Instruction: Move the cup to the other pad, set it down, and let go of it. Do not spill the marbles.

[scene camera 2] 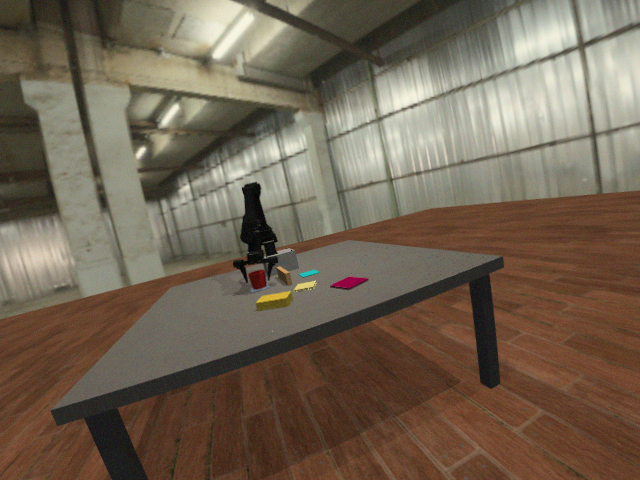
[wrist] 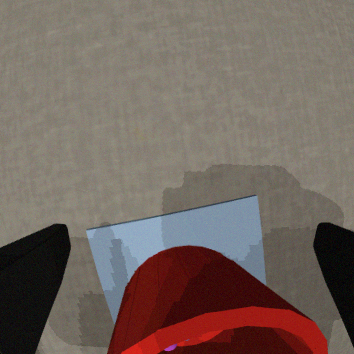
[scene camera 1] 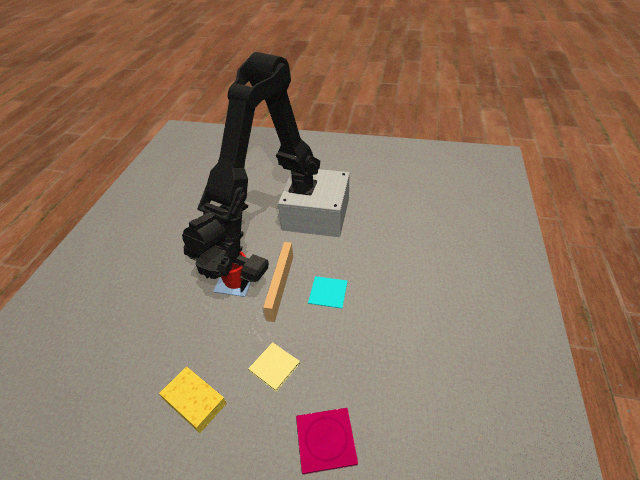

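Seen in the pictures: gripper, fingertip midpoint: (scene camera 2: 257, 281) (wrist: 195, 238) (scene camera 1: 225, 284); arm's base, link origin: (scene camera 2: 271, 254) (scene camera 1: 303, 186).
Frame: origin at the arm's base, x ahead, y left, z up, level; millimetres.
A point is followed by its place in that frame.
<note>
The red cup (scene camera 1: 233, 277) @(x 309, y -82, z -46 mm) (scene camera 2: 257, 279) @(x 312, y -100, z -52 mm) (wrist: 165, 285) @(x 311, y -88, z -51 mm) stands upright on the light blue pad (scene camera 1: 222, 289) @(x 314, y -119, z -97 mm) (wrist: 215, 220) @(x 317, y -117, z -97 mm). In the wrist view a purple marble (wrist: 170, 347) @(x 261, y -87, z -80 mm) shows inside the rim; the rest of the inside is mostly cut off. My gripper (scene camera 1: 228, 283) @(x 322, y -101, z -61 mm) (scene camera 2: 257, 280) @(x 322, y -101, z -61 mm) (wrist: 195, 238) @(x 322, y -101, z -61 mm) is open and low, with one finger on each side of the cup and a gap on both sides. In scene camera 1 it partly hides the cup. A flat cyan pad (scene camera 1: 328, 291) @(x 259, y 136, z -96 mm) (scene camera 2: 309, 273) @(x 269, y 135, z -97 mm) lies across the wooden bar from the cup.
The upright wooden bar (scene camera 1: 279, 284) @(x 302, y 30, z -48 mm) (scene camera 2: 283, 275) @(x 322, y 12, z -62 mm) stands between the blue and cyan pads. A pale yellow square (scene camera 1: 273, 365) @(x 476, y 73, z -90 mm) (scene camera 2: 305, 285) @(x 479, y 74, z -90 mm), a yellow sponge (scene camera 1: 192, 398) @(x 588, y -51, z -70 mm) (scene camera 2: 274, 300) @(x 619, y -58, z -72 mm) and a magenta square (scene camera 1: 326, 440) @(x 591, y 216, z -92 mm) (scene camera 2: 349, 282) @(x 598, y 213, z -92 mm) lie farther from the arm's grey base (scene camera 1: 310, 221) @(x 77, y 41, z -52 mm).
</note>
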